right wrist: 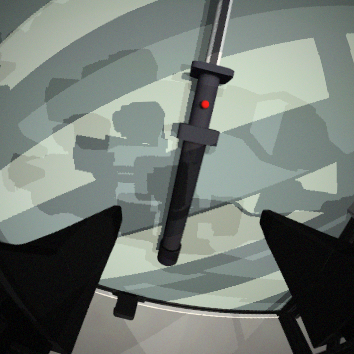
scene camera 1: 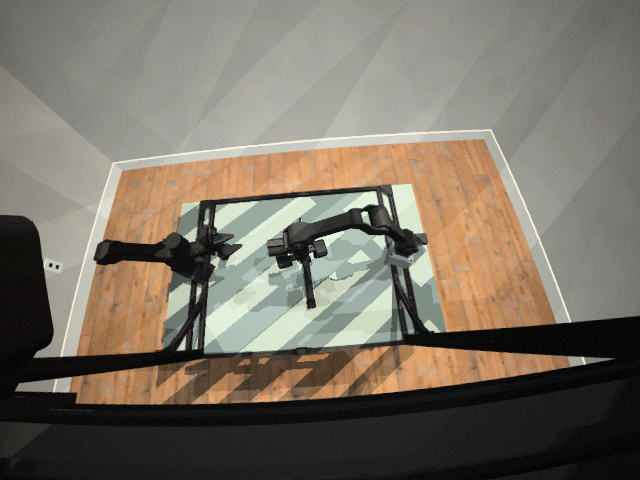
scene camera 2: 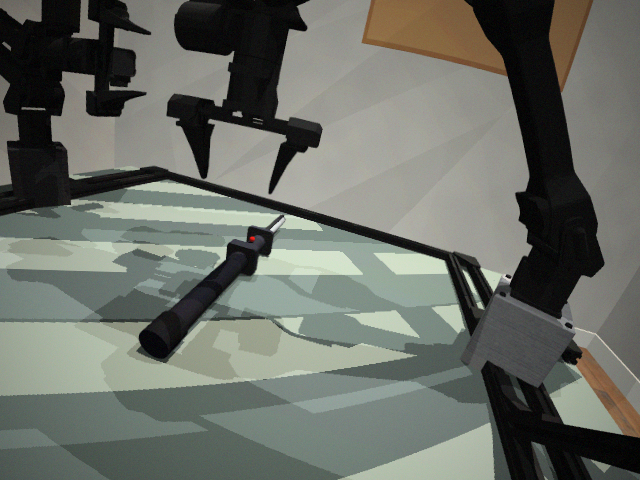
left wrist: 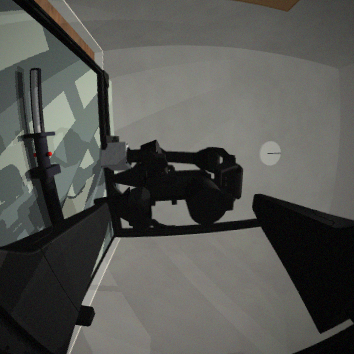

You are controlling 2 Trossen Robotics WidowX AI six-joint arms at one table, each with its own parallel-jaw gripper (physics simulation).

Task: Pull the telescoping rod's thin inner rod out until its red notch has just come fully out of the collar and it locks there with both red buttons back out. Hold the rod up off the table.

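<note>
The telescoping rod (scene camera 1: 308, 284) (scene camera 2: 206, 291) (left wrist: 50, 200) (right wrist: 185, 195) lies on the table, its dark handle toward the front. Its silver inner rod (scene camera 2: 277, 224) (left wrist: 36, 100) (right wrist: 219, 35) sticks out beyond the collar (right wrist: 204, 92) between two dark flanges. A red button (scene camera 2: 252, 239) (right wrist: 205, 104) shows on the collar; the left wrist view shows red on both sides. No red notch can be made out. My right gripper (scene camera 1: 297, 248) (scene camera 2: 237, 184) (right wrist: 193, 215) is open and empty above the rod. My left gripper (scene camera 1: 236, 241) (scene camera 2: 147, 63) is open and empty, raised at the table's left side.
A black frame (scene camera 1: 294, 195) (scene camera 2: 320, 218) runs round the pale green table (scene camera 1: 248, 330). Striped shadows cross the table top. The right arm's grey mount (scene camera 2: 522, 335) stands at the right edge. The right arm reaches over the middle from there.
</note>
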